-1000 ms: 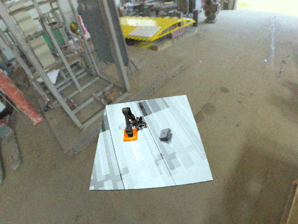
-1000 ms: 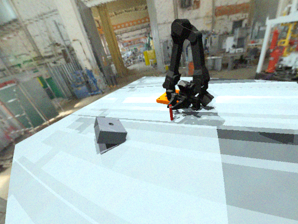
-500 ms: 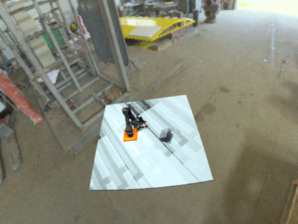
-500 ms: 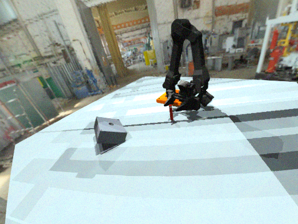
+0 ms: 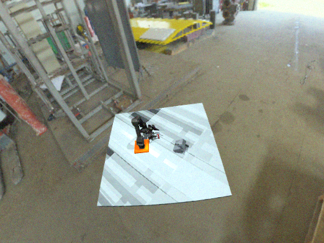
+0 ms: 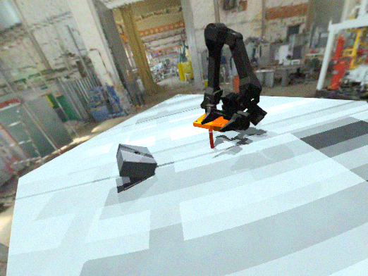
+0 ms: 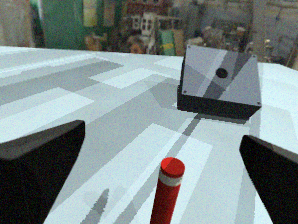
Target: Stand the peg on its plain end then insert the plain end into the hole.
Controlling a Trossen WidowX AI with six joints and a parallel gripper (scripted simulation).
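The red peg lies 1 cm behind my gripper tip, 1 cm to the right of it and 4 cm below it. Also, from my gripper tip: grey sloped panel 22 cm ahead, 18 cm to the right, 5 cm below.
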